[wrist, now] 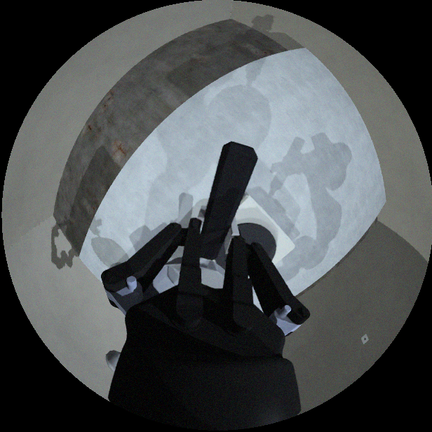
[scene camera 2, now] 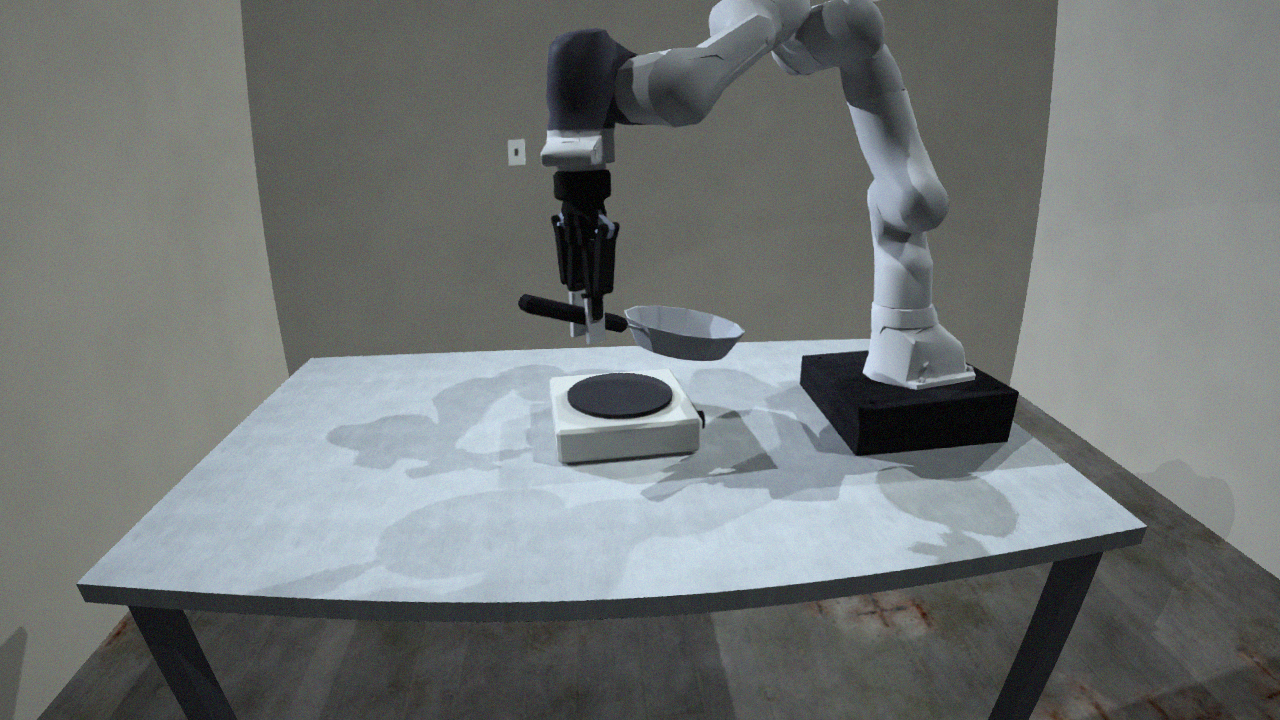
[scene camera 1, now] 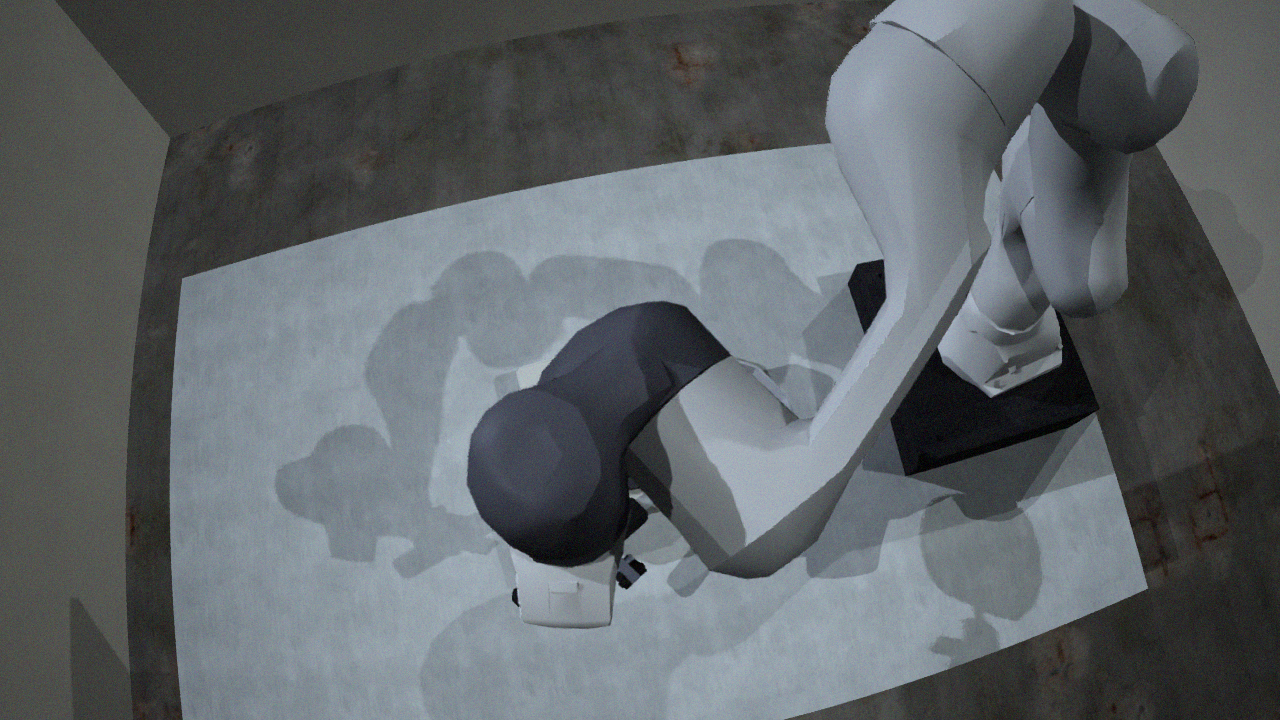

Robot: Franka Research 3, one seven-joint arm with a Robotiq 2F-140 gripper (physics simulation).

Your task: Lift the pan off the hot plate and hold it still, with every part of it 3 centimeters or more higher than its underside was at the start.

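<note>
The grey pan (scene camera 2: 684,334) hangs in the air in scene camera 2, above and to the right of the hot plate, with a visible gap beneath it. It is tilted a little, its bowl lower than the far end of its black handle (scene camera 2: 550,309) (wrist: 230,187). My gripper (scene camera 2: 587,324) (wrist: 215,218) points down and is shut on the handle, near the bowl. The hot plate (scene camera 2: 626,440) (wrist: 285,244) is a white box with a dark round top, standing on the table. In scene camera 1 the arm hides the pan almost wholly, and in the wrist view the fingers partly cover it.
The white table (scene camera 1: 295,340) (scene camera 2: 295,537) (wrist: 320,90) carries the black base block (scene camera 1: 993,429) (scene camera 2: 930,425) of the arm at the right in scene camera 2. A small dark knob (scene camera 2: 701,419) sticks out of the hot plate's right side. Walls stand behind and beside the table.
</note>
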